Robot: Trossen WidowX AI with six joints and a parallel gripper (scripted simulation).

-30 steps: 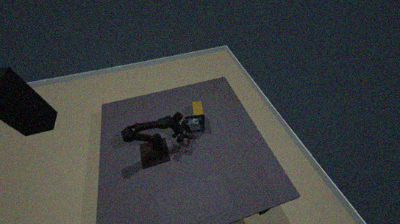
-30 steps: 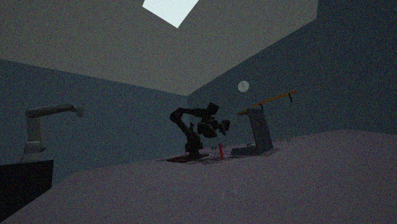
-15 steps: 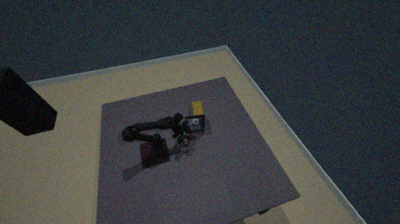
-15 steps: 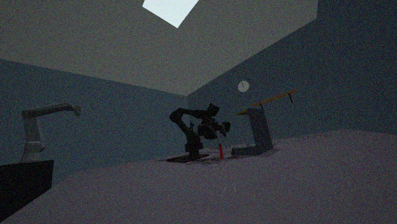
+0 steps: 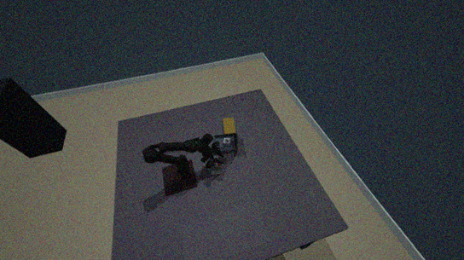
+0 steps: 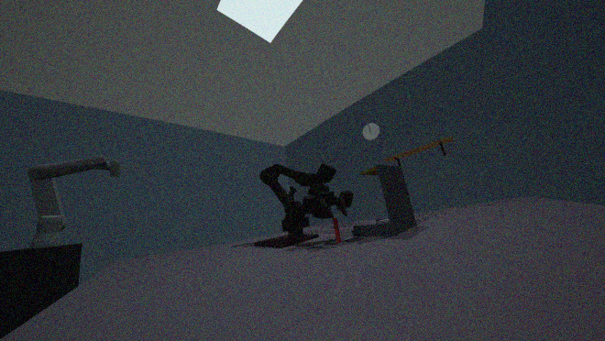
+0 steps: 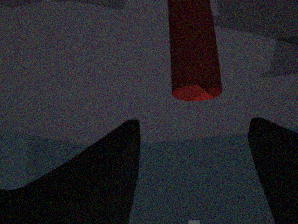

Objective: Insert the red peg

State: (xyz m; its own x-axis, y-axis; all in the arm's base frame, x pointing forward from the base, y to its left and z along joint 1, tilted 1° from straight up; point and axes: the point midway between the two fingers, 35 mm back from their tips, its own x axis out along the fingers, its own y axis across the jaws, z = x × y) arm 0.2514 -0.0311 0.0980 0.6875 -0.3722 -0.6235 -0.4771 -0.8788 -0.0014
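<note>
My gripper tip is now 30 mm past the red peg, 10 mm to the right of it and 40 mm above it. Round my gripper tip: yellow roof: 100 mm ahead, 170 mm to the left, 130 mm above.
</note>
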